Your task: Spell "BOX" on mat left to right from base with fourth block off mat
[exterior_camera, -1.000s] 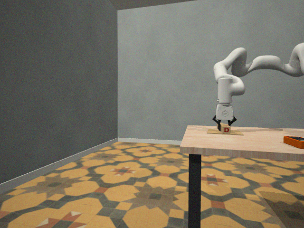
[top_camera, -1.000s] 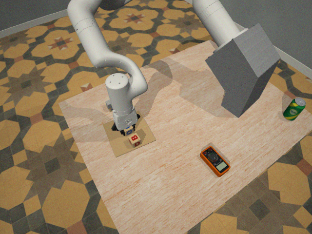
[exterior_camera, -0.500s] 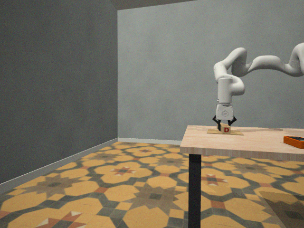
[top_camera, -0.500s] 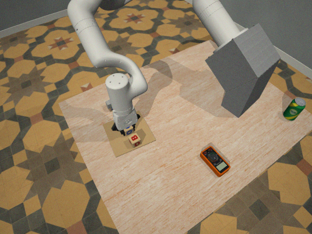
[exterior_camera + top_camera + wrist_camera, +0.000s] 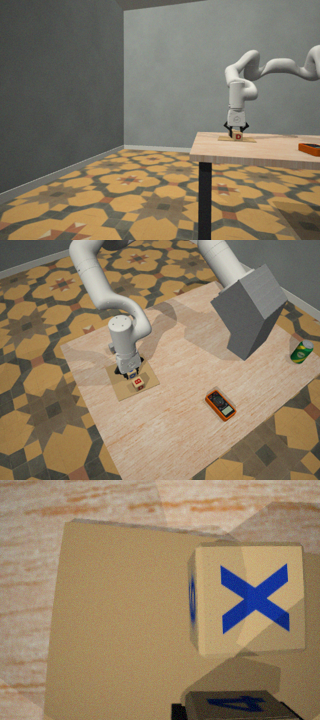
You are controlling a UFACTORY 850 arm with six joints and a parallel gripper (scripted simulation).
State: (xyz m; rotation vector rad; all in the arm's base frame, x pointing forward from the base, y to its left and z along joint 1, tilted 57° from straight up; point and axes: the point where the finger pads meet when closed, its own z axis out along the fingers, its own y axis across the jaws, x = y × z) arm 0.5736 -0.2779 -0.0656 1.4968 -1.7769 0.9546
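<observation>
The O block is right at my hand. From my hand the other things lie so: X block (1 cm behind, 7 cm to the right); then B block (1 cm ahead, 7 cm to the left); then tan mat (3 cm below).
</observation>
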